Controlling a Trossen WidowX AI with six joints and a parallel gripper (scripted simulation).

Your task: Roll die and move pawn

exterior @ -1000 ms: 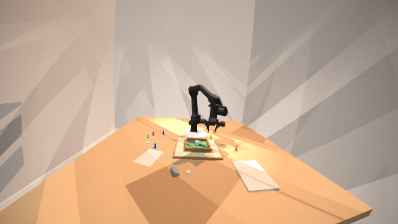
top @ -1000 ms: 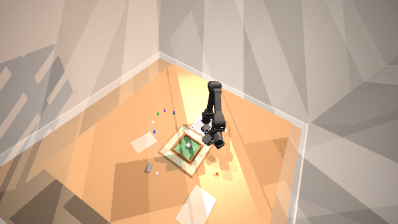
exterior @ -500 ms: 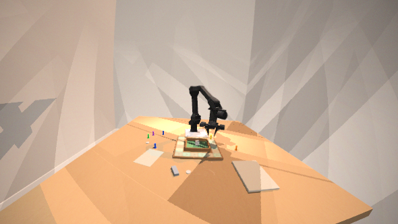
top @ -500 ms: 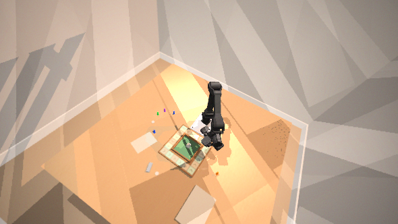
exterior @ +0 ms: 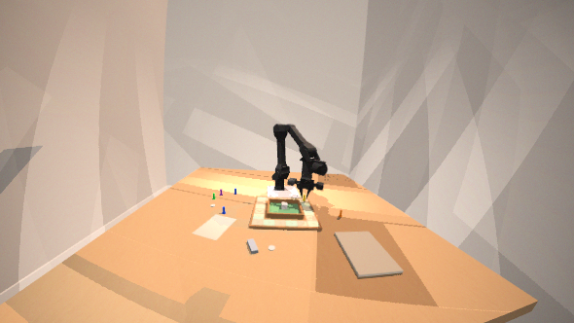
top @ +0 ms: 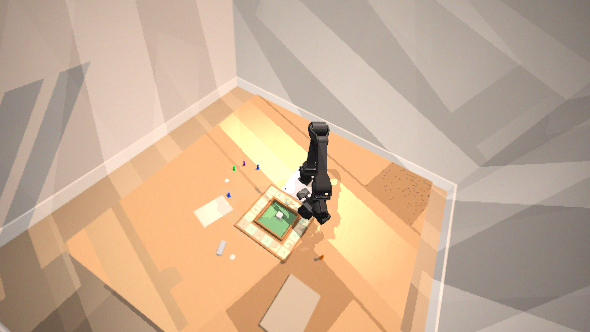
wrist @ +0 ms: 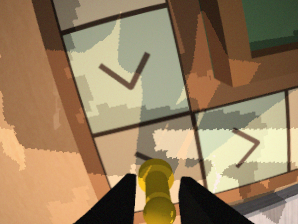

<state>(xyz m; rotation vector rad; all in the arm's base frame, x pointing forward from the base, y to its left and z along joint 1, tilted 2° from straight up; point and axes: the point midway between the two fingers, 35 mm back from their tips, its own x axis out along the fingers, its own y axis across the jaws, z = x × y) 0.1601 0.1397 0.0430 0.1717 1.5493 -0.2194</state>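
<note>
Now: the white die 11 cm ahead of my gripper tip, 10 cm to the right of it and 1 cm above it. Also, from my gripper tip: green dice tray (12 cm ahead, 10 cm to the right, 1 cm below); yellow pawn (1 cm above); orange pawn (13 cm ahead, 16 cm to the left, 1 cm below).
</note>
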